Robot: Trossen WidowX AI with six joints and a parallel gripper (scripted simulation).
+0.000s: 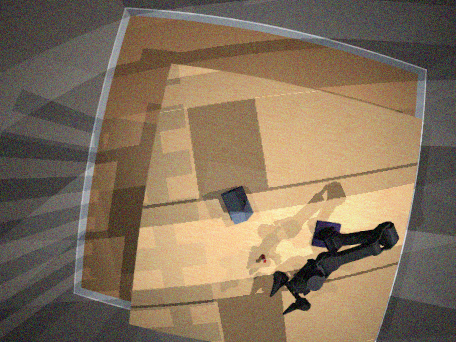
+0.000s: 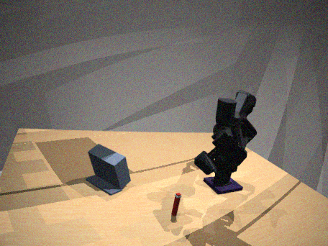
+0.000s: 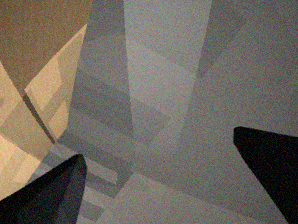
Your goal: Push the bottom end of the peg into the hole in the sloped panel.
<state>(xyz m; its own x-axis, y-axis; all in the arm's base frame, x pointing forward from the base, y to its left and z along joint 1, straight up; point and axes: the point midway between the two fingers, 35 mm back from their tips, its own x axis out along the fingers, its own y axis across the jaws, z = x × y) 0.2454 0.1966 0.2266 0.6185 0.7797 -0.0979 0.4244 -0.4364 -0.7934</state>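
The red peg is 30 mm ahead of my gripper tip, 130 mm to the right of it and 180 mm below it. From my gripper tip the other things lie so: panel: 140 mm ahead, 370 mm to the right, 170 mm below.
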